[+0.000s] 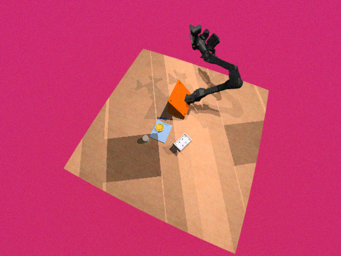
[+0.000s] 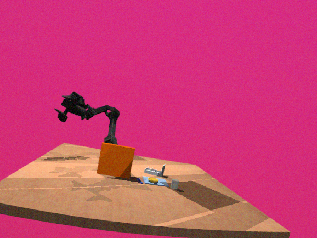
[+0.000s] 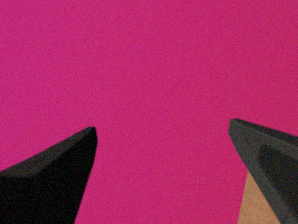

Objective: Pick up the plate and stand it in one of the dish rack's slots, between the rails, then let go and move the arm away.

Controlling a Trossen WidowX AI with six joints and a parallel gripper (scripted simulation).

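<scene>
The yellow plate is 63 cm ahead of my gripper tip, 36 cm below it and 2 cm to the right of it. From my gripper tip the other things lie so: grey dish rack 68 cm ahead, 35 cm below, 18 cm to the left; light blue mat 65 cm ahead, 37 cm below, 1 cm to the right.
</scene>
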